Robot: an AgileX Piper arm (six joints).
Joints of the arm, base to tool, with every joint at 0 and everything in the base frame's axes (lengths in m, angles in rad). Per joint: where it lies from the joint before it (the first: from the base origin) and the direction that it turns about. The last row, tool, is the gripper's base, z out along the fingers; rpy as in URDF.
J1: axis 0 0 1 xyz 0.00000 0.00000 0.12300
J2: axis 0 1 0 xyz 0.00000 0.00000 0.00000
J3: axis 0 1 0 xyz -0.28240 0.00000 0.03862
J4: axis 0.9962 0 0.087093 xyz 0.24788 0.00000 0.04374
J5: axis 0 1 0 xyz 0.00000 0.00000 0.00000
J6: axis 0.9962 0 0.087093 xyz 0.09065 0.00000 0.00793
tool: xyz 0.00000 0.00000 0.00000 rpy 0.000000 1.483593 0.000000
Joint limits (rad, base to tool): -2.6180..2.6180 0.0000..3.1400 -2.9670..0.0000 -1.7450..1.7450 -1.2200..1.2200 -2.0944..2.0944
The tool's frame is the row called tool.
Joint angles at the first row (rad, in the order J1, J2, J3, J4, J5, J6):
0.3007 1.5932 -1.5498 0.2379 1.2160 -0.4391
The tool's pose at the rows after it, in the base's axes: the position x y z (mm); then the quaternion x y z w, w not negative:
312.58, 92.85, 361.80, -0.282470, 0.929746, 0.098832, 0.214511
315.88, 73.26, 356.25, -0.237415, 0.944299, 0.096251, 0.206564
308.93, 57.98, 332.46, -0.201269, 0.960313, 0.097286, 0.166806
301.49, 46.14, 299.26, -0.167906, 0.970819, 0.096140, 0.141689
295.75, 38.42, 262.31, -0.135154, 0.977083, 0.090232, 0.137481
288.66, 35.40, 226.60, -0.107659, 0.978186, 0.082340, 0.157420
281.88, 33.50, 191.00, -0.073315, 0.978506, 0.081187, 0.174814
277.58, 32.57, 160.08, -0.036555, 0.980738, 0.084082, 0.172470
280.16, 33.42, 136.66, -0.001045, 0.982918, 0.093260, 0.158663
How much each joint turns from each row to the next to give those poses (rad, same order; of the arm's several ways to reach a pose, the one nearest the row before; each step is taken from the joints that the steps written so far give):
-0.0733 -0.0179 0.0000 -0.0013 0.0000 0.0411
-0.0610 -0.0035 0.0234 -0.0009 -0.0009 0.0340
-0.0440 -0.0174 0.1042 -0.0010 -0.0035 0.0253
-0.0338 -0.0151 0.1433 0.0010 -0.0752 0.0134
-0.0193 -0.0015 0.1489 0.0000 -0.1400 0.0165
-0.0021 0.0011 0.1512 0.0106 -0.1957 0.0113
-0.0009 0.0264 0.1326 0.0430 -0.1957 0.0033
0.0000 0.0551 0.0830 0.0598 -0.1343 0.0002
0.0000 0.0747 0.0224 0.0785 -0.0677 -0.0112

